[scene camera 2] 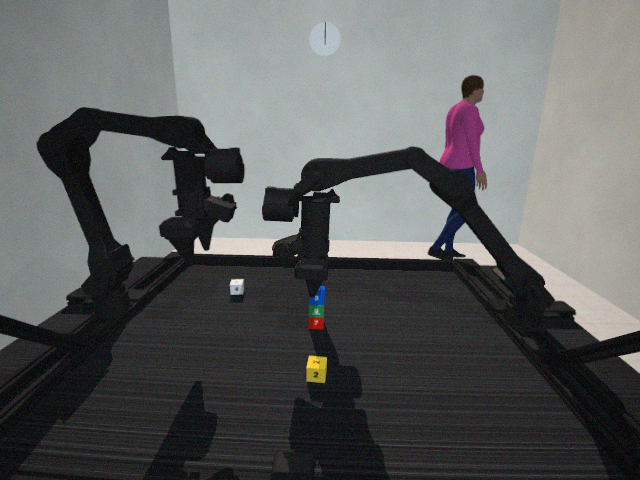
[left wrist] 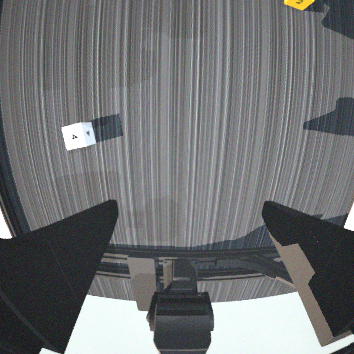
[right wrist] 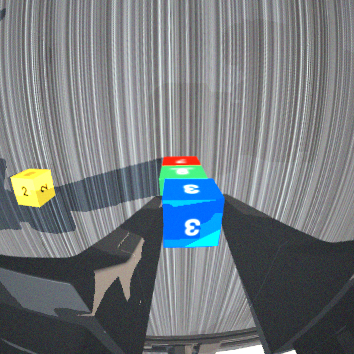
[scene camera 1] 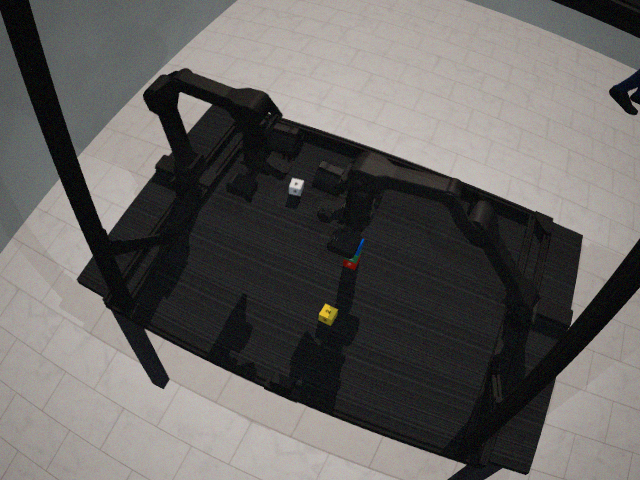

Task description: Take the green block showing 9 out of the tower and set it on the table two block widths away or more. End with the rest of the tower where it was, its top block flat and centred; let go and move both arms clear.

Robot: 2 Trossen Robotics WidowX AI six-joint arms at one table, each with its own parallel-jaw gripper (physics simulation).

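Frame: origin at the left arm's base, x back, y right, z up, level; metres.
Seen in the pictures: left gripper, fingertip midpoint: (scene camera 2: 199,257) (left wrist: 191,208) (scene camera 1: 258,188); right gripper, fingertip midpoint: (scene camera 2: 312,293) (right wrist: 191,201); left arm's base, link origin: (scene camera 2: 112,310) (left wrist: 180,270) (scene camera 1: 188,195); right arm's base, link origin: (scene camera 2: 522,323) (right wrist: 179,347) (scene camera 1: 516,323).
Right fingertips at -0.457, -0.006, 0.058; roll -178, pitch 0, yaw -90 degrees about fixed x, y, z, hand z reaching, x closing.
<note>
Offsets run from my right fingertips to a thing's top centre, as dx, dy, dz.
The tower shows a blue block marked 3 @(-0.009, +0.000, +0.009) (scene camera 1: 361,244) (scene camera 2: 319,297) (right wrist: 192,215) at the top, the green block marked 9 @(-0.009, +0.004, -0.019) (scene camera 1: 355,258) (scene camera 2: 316,311) (right wrist: 183,172) in the middle and a red block marked 7 @(-0.009, +0.003, -0.048) (scene camera 1: 349,265) (scene camera 2: 316,323) (right wrist: 181,160) at the bottom. My right gripper (scene camera 2: 313,294) (right wrist: 191,201) points down over the tower, its fingers against two opposite sides of the blue block. I cannot tell whether a thin gap lies under the blue block. My left gripper (scene camera 2: 197,253) (left wrist: 191,208) is open and empty, high at the left, well away from the tower.
A yellow block marked 2 @(-0.018, +0.168, -0.048) (scene camera 1: 327,314) (scene camera 2: 316,369) (left wrist: 299,4) (right wrist: 33,188) lies on the table nearer scene camera 2 than the tower. A white block marked 4 @(+0.210, -0.146, -0.048) (scene camera 1: 296,187) (scene camera 2: 236,286) (left wrist: 78,136) lies at the back left. A person (scene camera 2: 463,134) is behind the table.
</note>
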